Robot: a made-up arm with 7 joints. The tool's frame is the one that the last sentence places.
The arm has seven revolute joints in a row. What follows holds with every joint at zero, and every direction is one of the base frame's.
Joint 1 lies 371 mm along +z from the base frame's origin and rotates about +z.
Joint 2 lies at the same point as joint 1 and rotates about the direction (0, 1, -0.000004).
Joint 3 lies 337 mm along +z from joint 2 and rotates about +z.
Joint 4 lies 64 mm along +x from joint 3 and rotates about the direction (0, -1, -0.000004).
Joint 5 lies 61 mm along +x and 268 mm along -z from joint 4 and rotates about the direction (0, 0.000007, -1).
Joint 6 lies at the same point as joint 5 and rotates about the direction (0, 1, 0.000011).
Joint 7 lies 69 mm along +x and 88 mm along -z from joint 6 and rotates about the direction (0, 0.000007, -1).
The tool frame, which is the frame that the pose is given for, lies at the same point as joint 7; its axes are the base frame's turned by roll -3.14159, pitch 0 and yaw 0 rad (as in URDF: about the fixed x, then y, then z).
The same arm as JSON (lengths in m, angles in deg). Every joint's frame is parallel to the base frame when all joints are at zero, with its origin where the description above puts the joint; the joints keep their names.
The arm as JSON. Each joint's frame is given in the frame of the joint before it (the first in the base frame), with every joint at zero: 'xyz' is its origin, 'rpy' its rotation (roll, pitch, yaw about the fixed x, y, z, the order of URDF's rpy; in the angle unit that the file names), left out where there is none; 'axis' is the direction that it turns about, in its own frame. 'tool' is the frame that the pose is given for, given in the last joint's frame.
{
  "units": {
    "length": "m",
    "angle": "deg"
  },
  "joints": [
    {
      "name": "joint 1",
      "type": "revolute",
      "origin": {
        "xyz": [
          0.0,
          0.0,
          0.371
        ]
      },
      "axis": [
        0.0,
        0.0,
        1.0
      ]
    },
    {
      "name": "joint 2",
      "type": "revolute",
      "origin": {
        "xyz": [
          0.0,
          0.0,
          0.0
        ]
      },
      "axis": [
        0.0,
        1.0,
        0.0
      ]
    },
    {
      "name": "joint 3",
      "type": "revolute",
      "origin": {
        "xyz": [
          0.0,
          0.0,
          0.337
        ]
      },
      "axis": [
        0.0,
        0.0,
        1.0
      ]
    },
    {
      "name": "joint 4",
      "type": "revolute",
      "origin": {
        "xyz": [
          0.064,
          0.0,
          0.0
        ]
      },
      "axis": [
        0.0,
        -1.0,
        0.0
      ]
    },
    {
      "name": "joint 5",
      "type": "revolute",
      "origin": {
        "xyz": [
          0.061,
          0.0,
          -0.268
        ]
      },
      "axis": [
        0.0,
        0.0,
        -1.0
      ]
    },
    {
      "name": "joint 6",
      "type": "revolute",
      "origin": {
        "xyz": [
          0.0,
          0.0,
          0.0
        ]
      },
      "axis": [
        0.0,
        1.0,
        0.0
      ]
    },
    {
      "name": "joint 7",
      "type": "revolute",
      "origin": {
        "xyz": [
          0.069,
          0.0,
          -0.088
        ]
      },
      "axis": [
        0.0,
        0.0,
        -1.0
      ]
    }
  ],
  "tool": {
    "origin": {
      "xyz": [
        0.0,
        0.0,
        0.0
      ],
      "rpy": [
        -180.0,
        0.0,
        0.0
      ]
    }
  }
}

